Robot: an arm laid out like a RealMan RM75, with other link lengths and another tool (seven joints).
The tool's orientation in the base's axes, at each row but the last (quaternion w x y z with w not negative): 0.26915 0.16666 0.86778 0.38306; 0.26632 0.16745 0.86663 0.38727; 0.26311 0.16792 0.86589 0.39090; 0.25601 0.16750 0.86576 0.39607; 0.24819 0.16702 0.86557 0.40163; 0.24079 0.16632 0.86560 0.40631; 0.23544 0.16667 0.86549 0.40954; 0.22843 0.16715 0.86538 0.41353; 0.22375 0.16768 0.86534 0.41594
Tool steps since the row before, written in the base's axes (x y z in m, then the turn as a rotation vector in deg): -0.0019 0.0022 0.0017 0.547 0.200 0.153; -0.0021 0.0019 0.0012 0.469 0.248 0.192; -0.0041 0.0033 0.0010 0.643 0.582 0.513; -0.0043 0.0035 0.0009 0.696 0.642 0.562; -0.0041 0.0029 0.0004 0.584 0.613 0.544; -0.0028 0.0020 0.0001 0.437 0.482 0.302; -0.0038 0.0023 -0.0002 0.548 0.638 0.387; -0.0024 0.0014 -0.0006 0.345 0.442 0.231; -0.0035 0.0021 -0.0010 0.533 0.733 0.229
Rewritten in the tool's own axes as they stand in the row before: 0.0020 0.0026 -0.0008 -0.390 0.291 0.354; 0.0022 0.0020 -0.0008 -0.317 0.345 0.314; 0.0046 0.0025 -0.0010 -0.395 0.819 0.435; 0.0049 0.0025 -0.0009 -0.424 0.899 0.474; 0.0047 0.0017 -0.0008 -0.341 0.857 0.403; 0.0033 0.0010 -0.0004 -0.214 0.573 0.374; 0.0043 0.0009 -0.0005 -0.255 0.746 0.486; 0.0028 0.0001 -0.0001 -0.138 0.484 0.339; 0.0042 0.0001 0.0001 -0.157 0.676 0.627
